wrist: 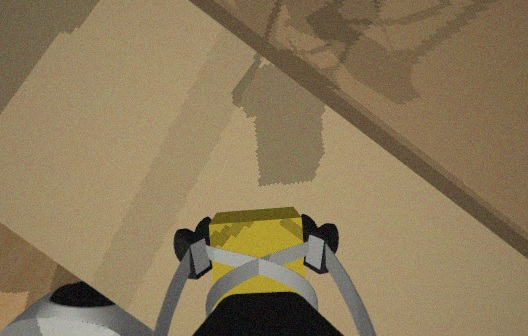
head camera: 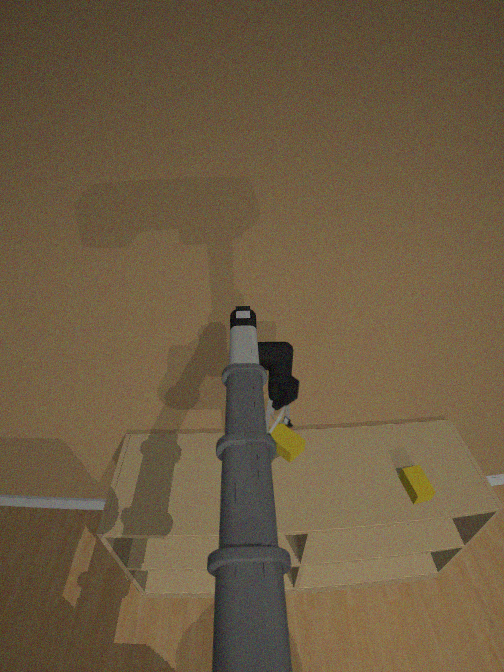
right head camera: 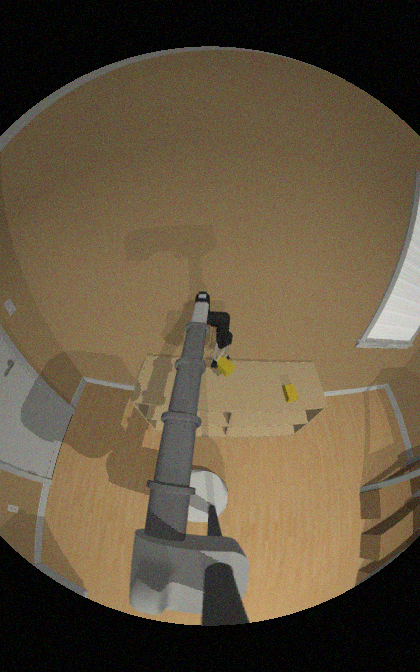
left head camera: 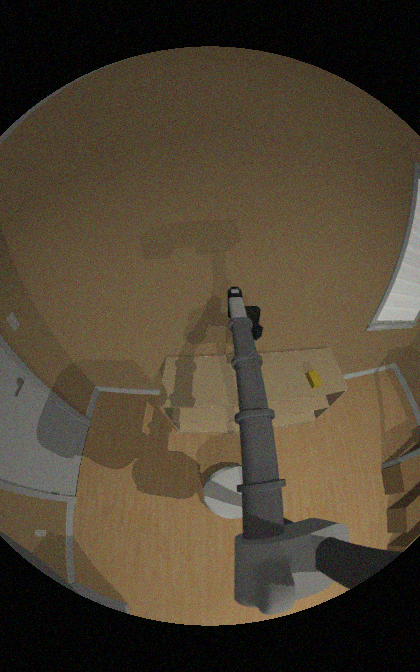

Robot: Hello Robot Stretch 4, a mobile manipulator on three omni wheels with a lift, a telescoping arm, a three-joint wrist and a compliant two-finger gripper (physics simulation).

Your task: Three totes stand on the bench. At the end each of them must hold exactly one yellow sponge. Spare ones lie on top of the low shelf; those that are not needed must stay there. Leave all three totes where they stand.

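Pixels of known places: gripper, fingertip midpoint: [wrist: 256,234] [head camera: 276,438] [right head camera: 219,363]; robot's base, link origin: [right head camera: 198,494] [left head camera: 231,490].
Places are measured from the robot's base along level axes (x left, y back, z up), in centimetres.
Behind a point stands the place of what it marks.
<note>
My gripper [head camera: 278,425] [right head camera: 221,361] @(x -8.7, y -71.5, z 73.7 cm) [wrist: 256,234] @(x -8.7, y -71.5, z 73.7 cm) is shut on a yellow sponge [head camera: 288,444] @(x -11.5, y -66.3, z 77.7 cm) [right head camera: 226,367] @(x -12.1, y -66.1, z 77.7 cm) [wrist: 257,232] @(x -8.1, y -72.4, z 77.7 cm), with one fingertip at each side of it. The held sponge is above the top of the low shelf [head camera: 347,472] @(x -32.1, y -68.6, z 58.2 cm) [left head camera: 285,370] @(x -35.5, y -71.1, z 58.3 cm) [right head camera: 260,382] @(x -34.9, y -70.0, z 58.2 cm) [wrist: 100,125] @(x 12.9, y -67.8, z 58.2 cm), near its back edge, and its shadow lies apart from it in the wrist view. Another yellow sponge [head camera: 416,484] @(x -50.7, y -59.7, z 62.8 cm) [left head camera: 314,379] @(x -51.1, y -59.4, z 62.7 cm) [right head camera: 290,392] @(x -51.6, y -60.0, z 62.7 cm) lies on the shelf top towards the right end. In the left head view my arm hides the held sponge. The totes and the bench do not show in these views.
My extended arm [head camera: 246,488] @(x 0.0, y -31.3, z 115.9 cm) [left head camera: 257,450] @(x 0.5, y -15.2, z 116.2 cm) [right head camera: 177,450] @(x -0.8, y -15.8, z 116.2 cm) reaches across the shelf. The wall [head camera: 352,217] @(x -27.4, y -90.5, z 131.8 cm) stands close behind the shelf. A round white object [left head camera: 220,495] @(x 8.3, y 2.1, z 18.7 cm) [right head camera: 210,492] @(x -8.5, y -3.3, z 18.7 cm) is on the floor below my arm. A door [left head camera: 30,425] @(x 139.0, y -15.6, z 65.4 cm) is at the left, and brown box-like shapes [right head camera: 370,545] are at the right.
</note>
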